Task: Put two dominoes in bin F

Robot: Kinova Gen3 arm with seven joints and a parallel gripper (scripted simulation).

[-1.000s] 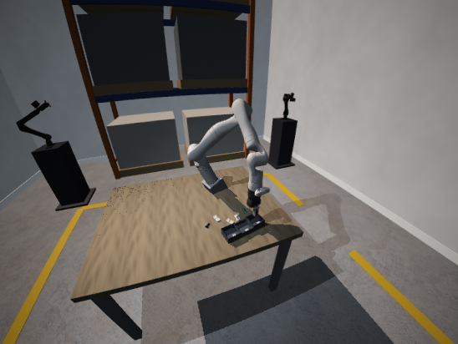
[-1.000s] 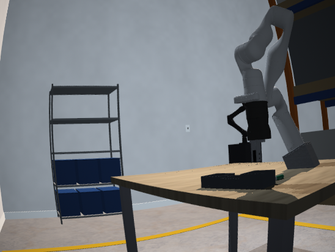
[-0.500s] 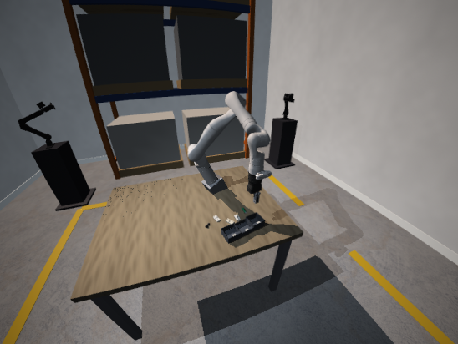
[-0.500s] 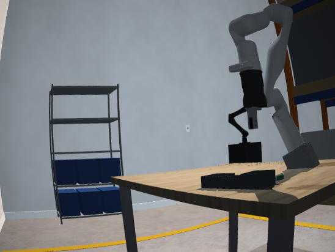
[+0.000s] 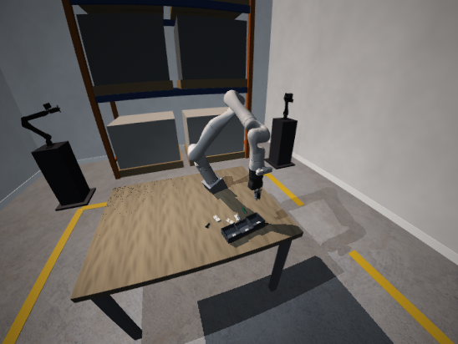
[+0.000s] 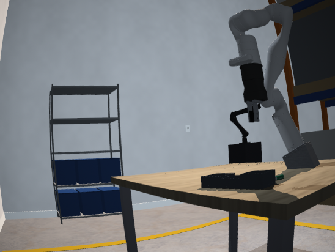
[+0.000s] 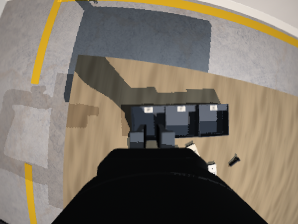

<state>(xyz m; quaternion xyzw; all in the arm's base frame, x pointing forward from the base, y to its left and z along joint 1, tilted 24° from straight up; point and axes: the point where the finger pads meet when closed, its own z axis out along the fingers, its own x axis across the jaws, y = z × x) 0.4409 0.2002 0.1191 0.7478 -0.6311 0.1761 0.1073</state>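
My gripper is now 130 mm past the green cylinder, 10 mm to the left of it and 210 mm above it. From my hand the other things lie so: dark piece: 90 mm behind, 270 mm to the right, 210 mm below.
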